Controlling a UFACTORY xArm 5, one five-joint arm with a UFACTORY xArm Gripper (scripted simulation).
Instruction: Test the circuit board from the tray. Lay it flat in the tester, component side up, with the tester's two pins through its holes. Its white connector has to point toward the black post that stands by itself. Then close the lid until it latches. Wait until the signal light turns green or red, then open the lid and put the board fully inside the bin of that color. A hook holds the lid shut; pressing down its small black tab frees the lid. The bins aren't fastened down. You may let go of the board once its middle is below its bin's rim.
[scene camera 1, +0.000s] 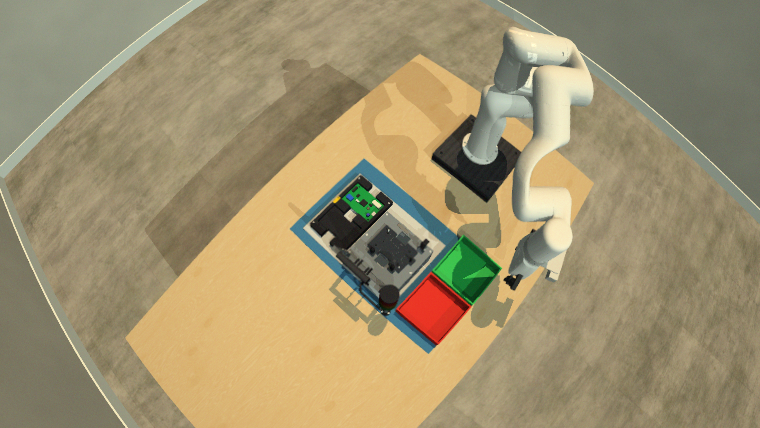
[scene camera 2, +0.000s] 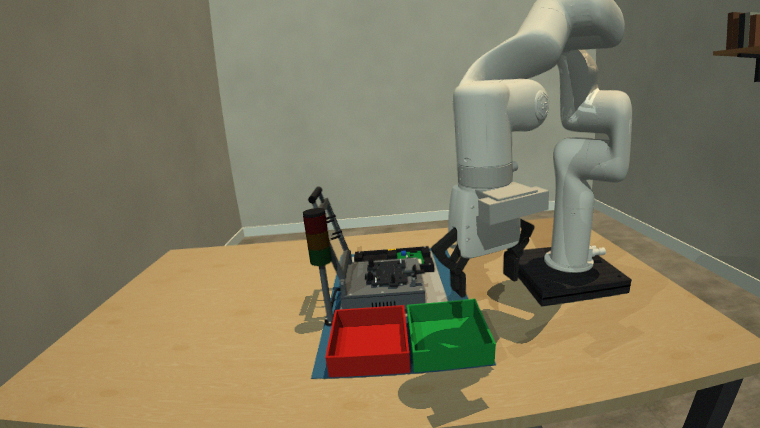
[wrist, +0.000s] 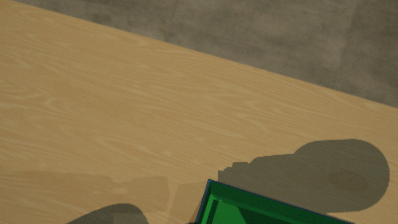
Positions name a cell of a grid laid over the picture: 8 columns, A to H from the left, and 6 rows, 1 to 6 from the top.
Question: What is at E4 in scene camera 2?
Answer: My gripper.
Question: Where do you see my gripper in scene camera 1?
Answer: F4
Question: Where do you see a green bin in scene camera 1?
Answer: At E4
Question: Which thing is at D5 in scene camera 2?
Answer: A red bin.
